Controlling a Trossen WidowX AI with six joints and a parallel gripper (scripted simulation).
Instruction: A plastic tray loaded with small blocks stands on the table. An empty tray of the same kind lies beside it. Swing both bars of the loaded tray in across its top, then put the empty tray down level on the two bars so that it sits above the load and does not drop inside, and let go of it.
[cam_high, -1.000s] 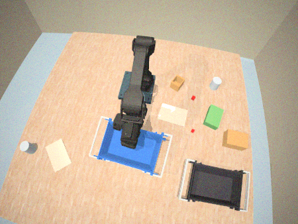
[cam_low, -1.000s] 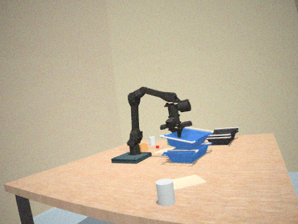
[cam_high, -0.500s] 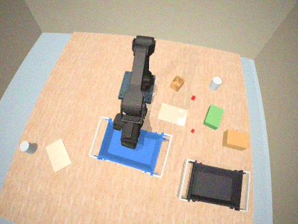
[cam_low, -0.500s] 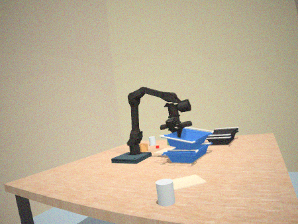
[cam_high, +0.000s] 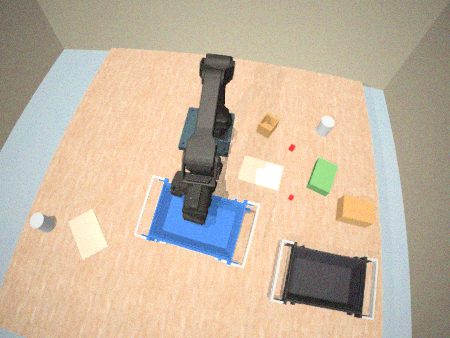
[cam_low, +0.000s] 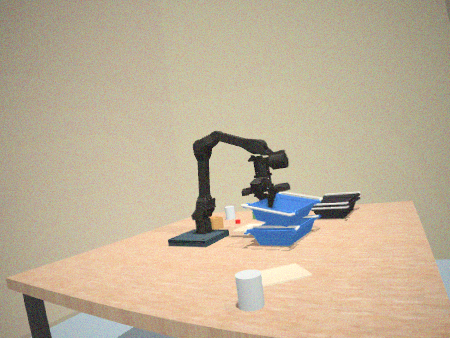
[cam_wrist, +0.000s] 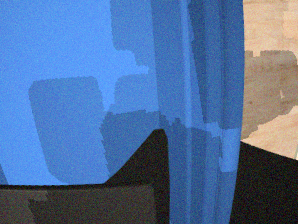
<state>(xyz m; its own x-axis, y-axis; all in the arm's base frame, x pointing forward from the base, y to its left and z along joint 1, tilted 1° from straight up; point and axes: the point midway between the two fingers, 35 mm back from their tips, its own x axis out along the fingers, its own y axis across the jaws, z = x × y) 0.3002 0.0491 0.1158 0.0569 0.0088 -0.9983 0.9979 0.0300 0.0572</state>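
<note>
Right now my gripper tip is 7 cm short of the blue tray and 2 cm below it. Also, from my gripper tip: green block 37 cm to the left, 24 cm behind, 8 cm below; then small brown box 39 cm behind, 12 cm to the left, 9 cm below; then orange box 51 cm to the left, 14 cm behind, 7 cm below.
</note>
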